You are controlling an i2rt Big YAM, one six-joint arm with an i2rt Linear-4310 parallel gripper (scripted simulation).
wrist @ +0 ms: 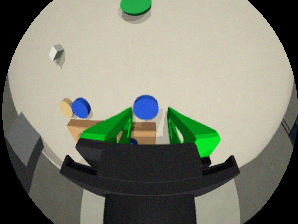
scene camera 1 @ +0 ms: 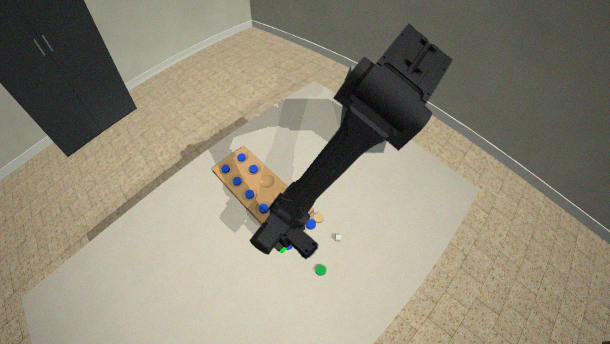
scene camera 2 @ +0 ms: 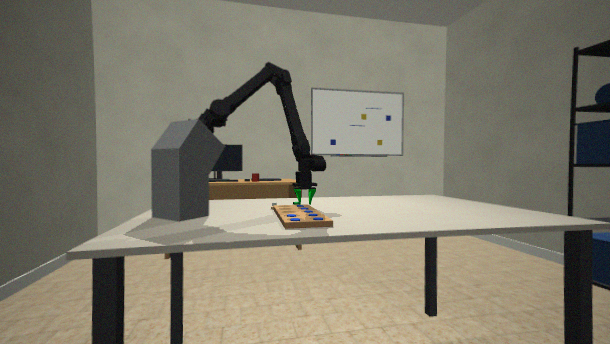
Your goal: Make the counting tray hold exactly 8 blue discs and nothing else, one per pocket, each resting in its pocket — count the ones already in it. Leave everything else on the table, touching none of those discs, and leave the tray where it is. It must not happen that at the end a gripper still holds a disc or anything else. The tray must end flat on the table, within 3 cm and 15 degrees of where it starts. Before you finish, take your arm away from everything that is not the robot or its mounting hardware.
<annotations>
A wooden counting tray shows in the wrist view (pixel 144 132), in scene camera 1 and in scene camera 2. One and the same spot on the wooden counting tray: (scene camera 2: pixel 282 211) is (scene camera 1: pixel 274 180).
</annotations>
